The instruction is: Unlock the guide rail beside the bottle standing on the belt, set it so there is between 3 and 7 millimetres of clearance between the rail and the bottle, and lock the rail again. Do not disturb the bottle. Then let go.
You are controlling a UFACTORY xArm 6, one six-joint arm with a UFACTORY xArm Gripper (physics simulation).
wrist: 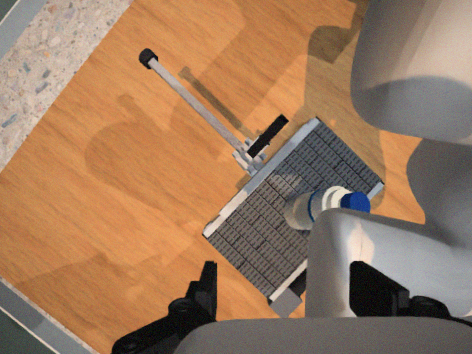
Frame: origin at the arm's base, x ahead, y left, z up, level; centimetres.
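Where they show: gripper, fingertip midpoint: (283, 283).
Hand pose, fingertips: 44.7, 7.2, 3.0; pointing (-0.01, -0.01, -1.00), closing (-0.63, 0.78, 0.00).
After its pixels a point has its place, as x, y, z.
A bottle (301, 212) {38.9, 11.5, -15.5} with a blue cap (356, 201) {34.2, 13.6, -8.9} stands on the dark grey belt (250, 240) {48.1, 9.9, -22.4}; a grey arm part covers a little of its lower side. A pale metal rod (195, 105) {37.0, -10.3, -13.5} with a black end knob (148, 58) {36.1, -19.7, -13.3} runs to a small light clamp (246, 161) {38.9, 0.3, -9.4} at the belt's upper-left long side. A black bar (268, 136) {35.2, 0.4, -8.3}, perhaps the lock lever, sits at the clamp. A pale strip (232, 209) {44.9, 3.0, -13.2} runs along that side; I cannot tell whether it is the guide rail. The clearance to the bottle cannot be read. My gripper (283, 283) {44.7, 7.2, 3.0} is open and empty, its fingers at the bottom of the view.
The belt unit sits on a wooden table top (125, 210) {59.9, -12.1, -25.9}. A grey block (285, 302) {52.9, 22.2, -22.7} projects from its lower end. Large pale grey arm parts (415, 65) {32.8, 3.4, 7.7} fill the right side and cover the belt's lower-right part. A speckled surface (55, 65) lies at the upper left.
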